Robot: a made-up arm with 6 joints.
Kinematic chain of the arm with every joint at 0, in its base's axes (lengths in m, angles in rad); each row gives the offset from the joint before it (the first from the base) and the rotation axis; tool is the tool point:
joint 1: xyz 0 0 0.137 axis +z
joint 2: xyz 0 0.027 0 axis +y
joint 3: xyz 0 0 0.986 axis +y
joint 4: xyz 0 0 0.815 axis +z
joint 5: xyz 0 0 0 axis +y
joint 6: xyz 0 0 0.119 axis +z
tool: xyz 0 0 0
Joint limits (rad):
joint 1: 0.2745..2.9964
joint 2: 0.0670..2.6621
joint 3: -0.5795..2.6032
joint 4: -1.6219..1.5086
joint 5: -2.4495..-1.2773
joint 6: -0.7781..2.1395
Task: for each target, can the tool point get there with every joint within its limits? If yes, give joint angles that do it. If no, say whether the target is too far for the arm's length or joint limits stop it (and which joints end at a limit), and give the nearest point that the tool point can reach.
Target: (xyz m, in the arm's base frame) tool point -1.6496 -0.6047 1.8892
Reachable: no: too far | nearest point -1.2214 0.0362 1.5138 | short by 0.857 m
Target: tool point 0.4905 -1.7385 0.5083
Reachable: no: joint limits stop it (at a limit: joint 2, joint 5) | nearest point 0.0831 -0.2946 -0.2979 | short by 1.703 m
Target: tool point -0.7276 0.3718 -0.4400
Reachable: yes | joints 2.7285 1.4250 1.9998 1.0064 -2.2936 0.2118
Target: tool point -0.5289 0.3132 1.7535
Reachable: yes | joints 2.4197 0.4096 -0.0750 -1.1972 -2.2320 0.8353
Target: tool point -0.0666 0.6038 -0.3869
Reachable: yes | joints 1.7928 1.3958 2.3139 0.9731 -1.8353 -0.2606
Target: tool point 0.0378 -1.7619 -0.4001
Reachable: no: joint limits stop it (at a limit: joint 2, joint 5) | nearest point 0.0088 -0.4088 -0.6035 | short by 1.369 m
